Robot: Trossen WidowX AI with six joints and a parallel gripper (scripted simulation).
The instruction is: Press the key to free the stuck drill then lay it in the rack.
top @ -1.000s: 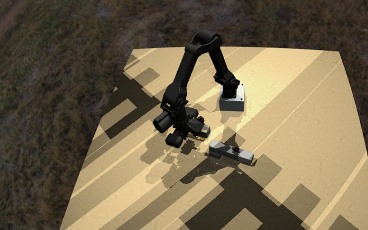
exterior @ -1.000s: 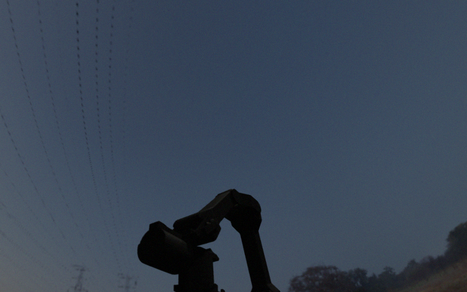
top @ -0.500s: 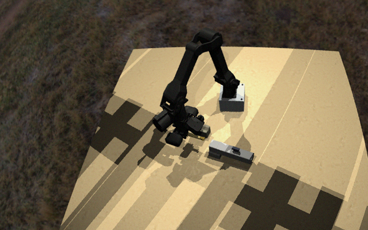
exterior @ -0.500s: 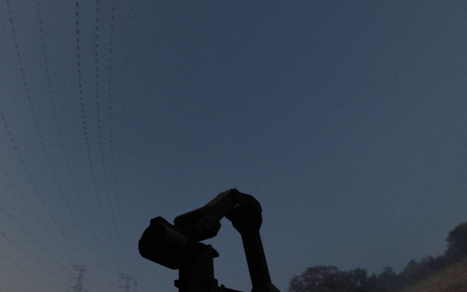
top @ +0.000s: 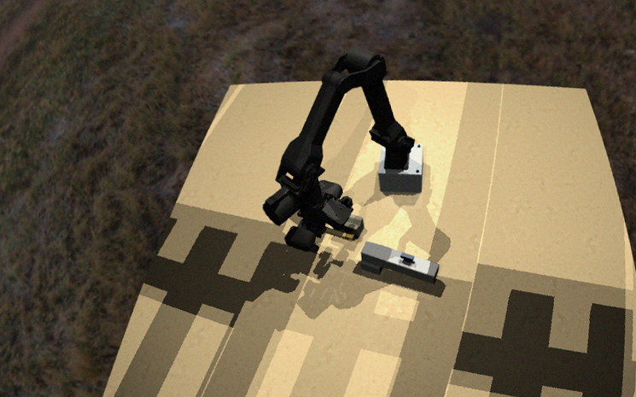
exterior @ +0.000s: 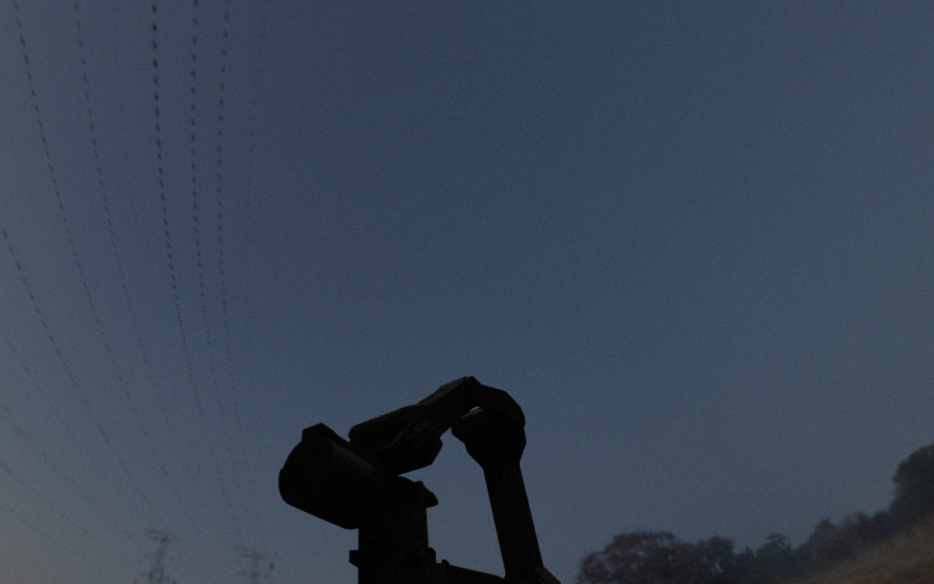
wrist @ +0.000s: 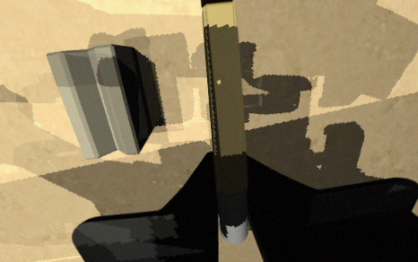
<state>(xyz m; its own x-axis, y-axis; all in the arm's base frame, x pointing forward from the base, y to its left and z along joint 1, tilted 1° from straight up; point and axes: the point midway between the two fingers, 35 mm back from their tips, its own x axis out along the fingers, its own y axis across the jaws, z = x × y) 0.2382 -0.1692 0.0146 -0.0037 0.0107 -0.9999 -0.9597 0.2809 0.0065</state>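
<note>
Now: the drill 1 cm ahead of my gripper tip, 4 cm to the left of it and 3 cm above it. Also, from my gripper tip: grey housing: 6 cm ahead, 19 cm to the left, 2 cm below; dark key: 6 cm ahead, 22 cm to the left; grey rack: 6 cm behind, 6 cm to the left, 4 cm below.
</note>
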